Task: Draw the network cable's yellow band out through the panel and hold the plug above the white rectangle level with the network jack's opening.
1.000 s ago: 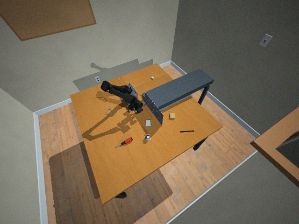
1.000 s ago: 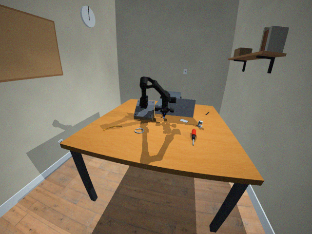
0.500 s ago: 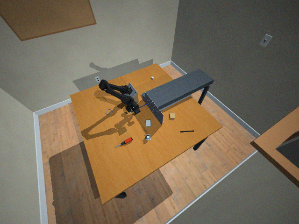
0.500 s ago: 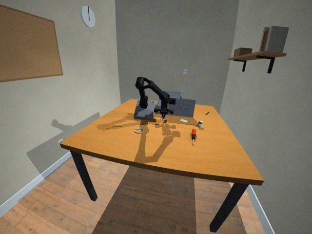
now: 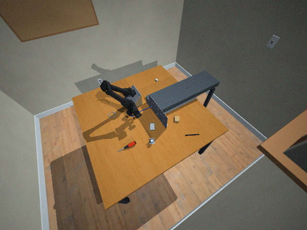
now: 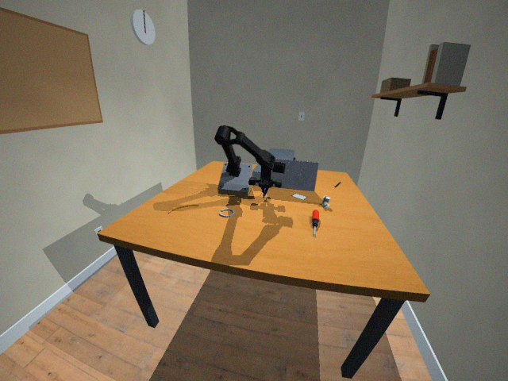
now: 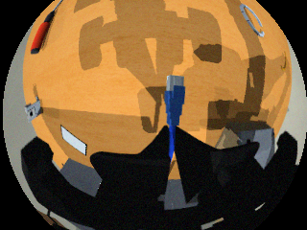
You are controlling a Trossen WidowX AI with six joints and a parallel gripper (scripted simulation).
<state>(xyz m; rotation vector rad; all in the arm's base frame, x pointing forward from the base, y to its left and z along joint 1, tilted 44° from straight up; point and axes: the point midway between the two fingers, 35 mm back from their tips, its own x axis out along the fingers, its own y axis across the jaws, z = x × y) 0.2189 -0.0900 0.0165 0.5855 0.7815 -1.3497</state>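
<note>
Right now the white rectangle is 20 cm ahead of my hand, 10 cm to the left of it and 6 cm below it. From my hand the other things lie so: wooden block 37 cm to the left, 25 cm ahead, 5 cm below; red screwdriver 29 cm ahead, 22 cm to the right, 4 cm below; plug 3 cm to the right, 2 cm below.
</note>
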